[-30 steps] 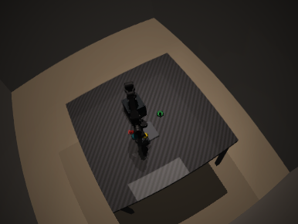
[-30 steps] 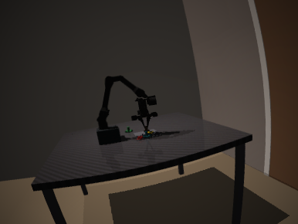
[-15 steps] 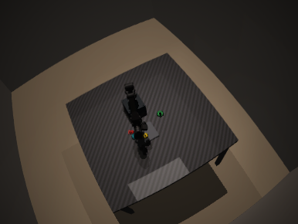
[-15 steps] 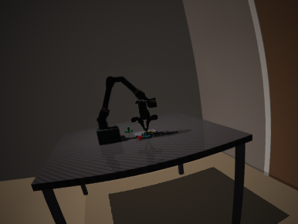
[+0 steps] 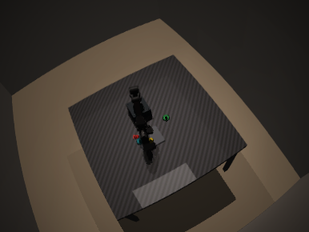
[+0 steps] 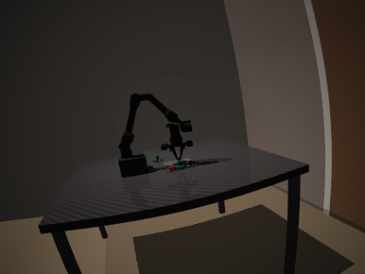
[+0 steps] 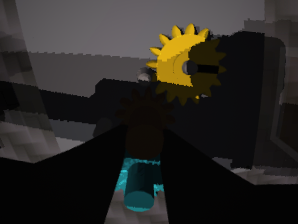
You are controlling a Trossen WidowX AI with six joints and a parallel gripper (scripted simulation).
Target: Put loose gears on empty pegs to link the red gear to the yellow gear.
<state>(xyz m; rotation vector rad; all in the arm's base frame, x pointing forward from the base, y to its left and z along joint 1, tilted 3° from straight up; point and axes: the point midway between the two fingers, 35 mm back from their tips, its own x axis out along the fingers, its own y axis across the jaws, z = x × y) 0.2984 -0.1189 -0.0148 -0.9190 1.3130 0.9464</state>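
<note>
The yellow gear lies 30 mm to the left of my gripper tip, 30 mm below it and 30 mm ahead of it. The rest, counted from my gripper tip: brown gear: 10 mm below; teal gear: 50 mm to the right, 20 mm below, 20 mm behind; red gear: 60 mm behind, 50 mm to the right, 30 mm below.
</note>
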